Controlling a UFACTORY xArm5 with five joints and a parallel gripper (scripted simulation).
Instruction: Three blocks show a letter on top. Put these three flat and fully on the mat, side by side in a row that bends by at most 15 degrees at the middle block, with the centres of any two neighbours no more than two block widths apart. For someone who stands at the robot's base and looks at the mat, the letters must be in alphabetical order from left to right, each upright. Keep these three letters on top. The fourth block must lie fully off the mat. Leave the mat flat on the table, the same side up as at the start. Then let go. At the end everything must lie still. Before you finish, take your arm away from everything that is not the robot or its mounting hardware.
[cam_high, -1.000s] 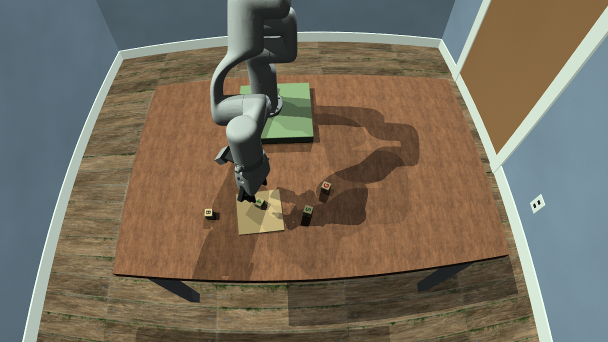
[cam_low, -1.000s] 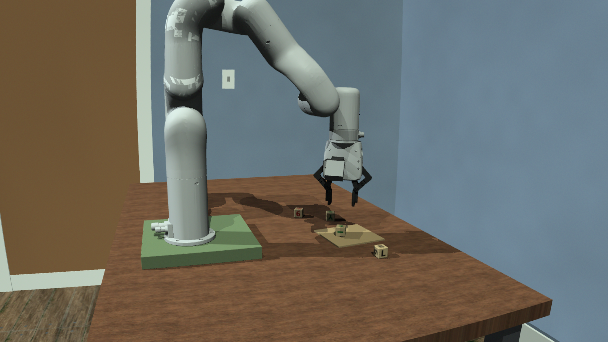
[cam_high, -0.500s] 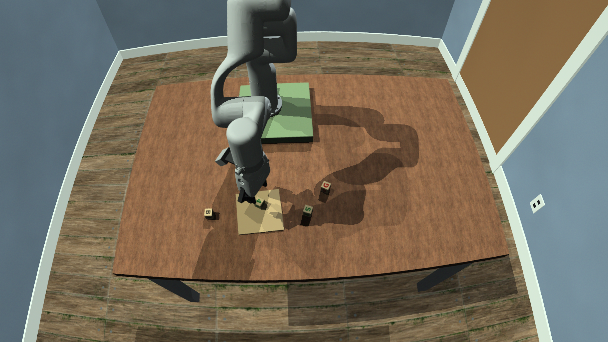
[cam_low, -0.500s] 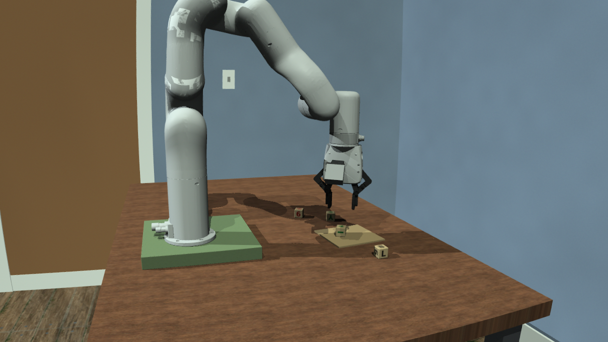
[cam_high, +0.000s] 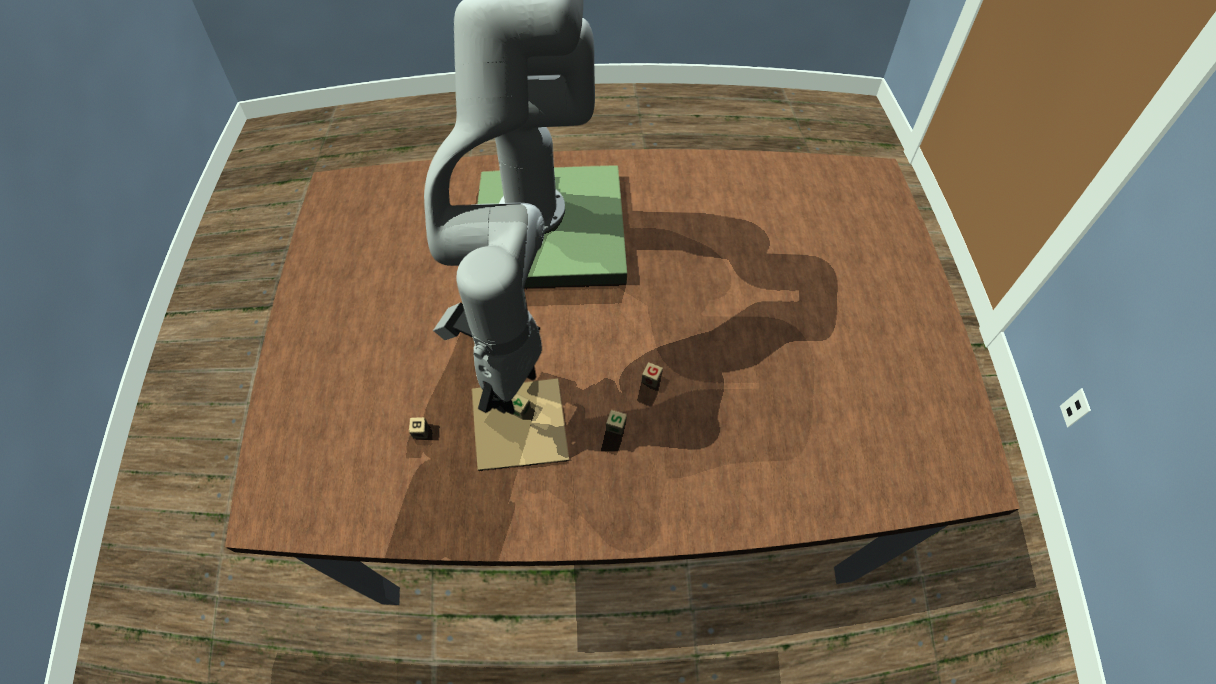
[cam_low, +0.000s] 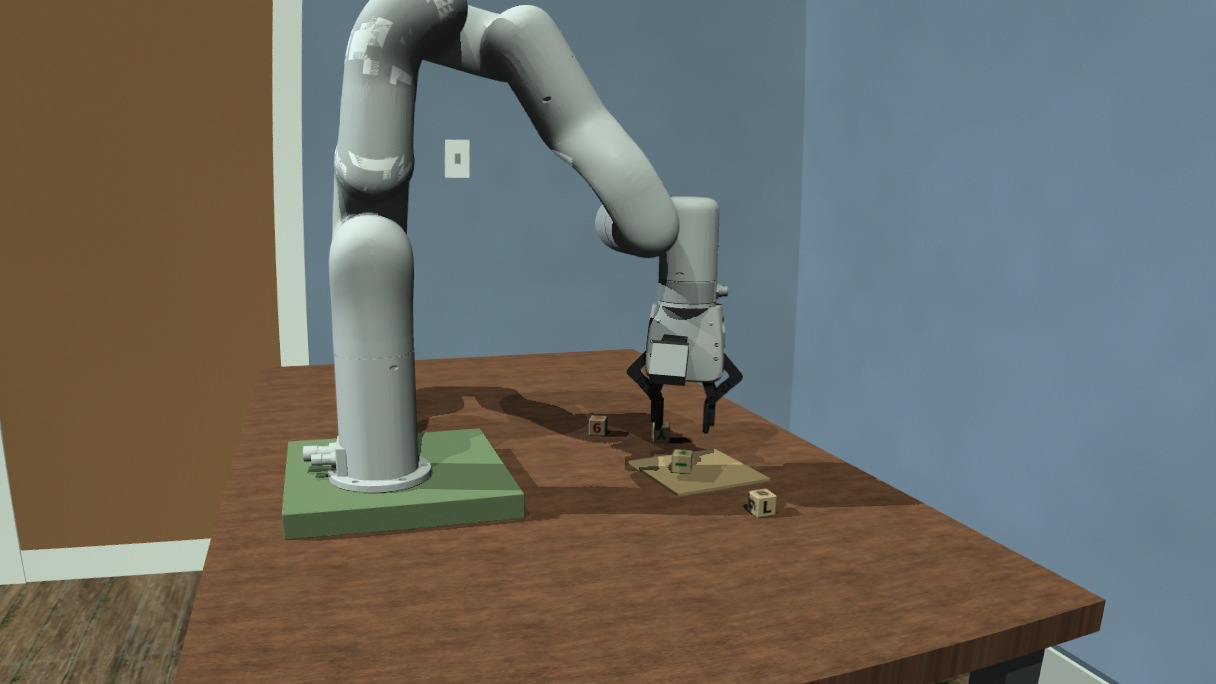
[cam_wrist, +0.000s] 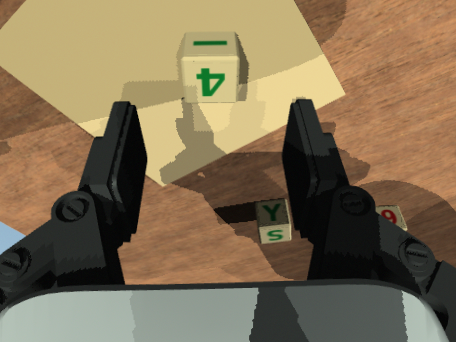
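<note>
My gripper is now 60 mm above the cream block. Round my hand: tan mat: 80 mm below, 20 mm ahead.
</note>
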